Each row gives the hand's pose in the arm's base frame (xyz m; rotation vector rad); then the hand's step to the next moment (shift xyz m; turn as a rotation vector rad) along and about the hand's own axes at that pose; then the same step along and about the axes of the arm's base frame.
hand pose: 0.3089 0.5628 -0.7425 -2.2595 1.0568 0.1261
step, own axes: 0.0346 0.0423 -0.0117 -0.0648 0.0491 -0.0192
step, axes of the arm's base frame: -0.0091 -0.0498 -0.0237 -0.0822 0.0081 0.0123
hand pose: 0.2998 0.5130 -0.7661 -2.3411 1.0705 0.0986
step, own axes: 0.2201 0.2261 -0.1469 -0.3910 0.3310 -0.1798
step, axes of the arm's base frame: -0.0360 -0.3435 -0.0429 -0.5312 -0.0026 0.1120
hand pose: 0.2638 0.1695 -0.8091 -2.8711 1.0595 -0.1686
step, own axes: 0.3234 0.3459 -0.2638 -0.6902 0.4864 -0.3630
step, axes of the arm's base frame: -0.0121 -0.4817 0.2482 -0.8808 0.0681 0.2536
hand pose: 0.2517 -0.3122 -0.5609 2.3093 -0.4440 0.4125
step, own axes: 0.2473 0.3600 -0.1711 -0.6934 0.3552 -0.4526
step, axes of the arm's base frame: 0.0376 -0.1657 0.4372 -0.8418 0.2208 0.2334
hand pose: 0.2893 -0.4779 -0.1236 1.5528 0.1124 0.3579
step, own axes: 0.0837 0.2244 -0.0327 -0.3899 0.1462 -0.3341
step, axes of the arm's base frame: 0.0348 0.0510 0.2337 -0.4885 0.2014 0.0764
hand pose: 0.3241 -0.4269 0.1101 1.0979 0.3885 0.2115
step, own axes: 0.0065 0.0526 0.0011 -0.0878 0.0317 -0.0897
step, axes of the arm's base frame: 0.0076 0.0248 0.0462 -0.1159 0.0567 0.0104
